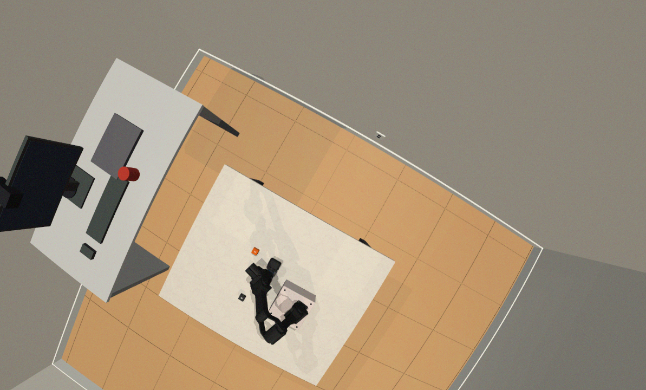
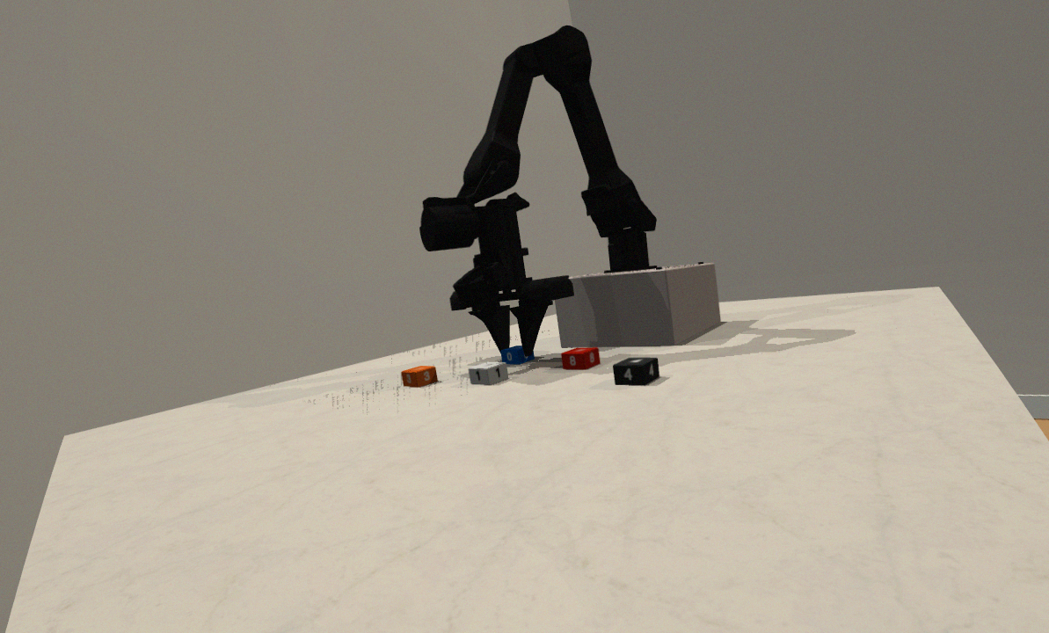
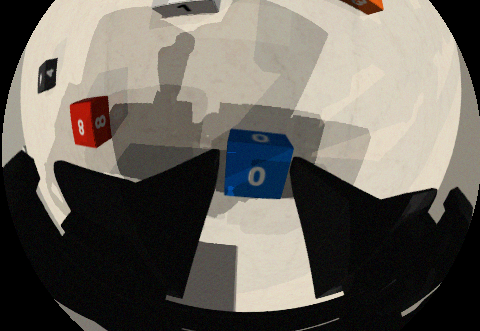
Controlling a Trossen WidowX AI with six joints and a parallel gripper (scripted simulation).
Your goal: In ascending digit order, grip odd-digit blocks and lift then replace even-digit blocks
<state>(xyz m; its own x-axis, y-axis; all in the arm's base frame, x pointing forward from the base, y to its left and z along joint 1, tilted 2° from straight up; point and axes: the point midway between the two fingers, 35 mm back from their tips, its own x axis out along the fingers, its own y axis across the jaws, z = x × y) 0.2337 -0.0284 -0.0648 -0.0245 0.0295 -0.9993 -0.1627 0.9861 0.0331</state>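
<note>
Right now the blue block is right at my gripper tip. The rest, counted from my gripper tip: orange block (14 cm ahead, 3 cm to the right); white block (9 cm ahead, 6 cm to the left); red block (12 cm to the left).
</note>
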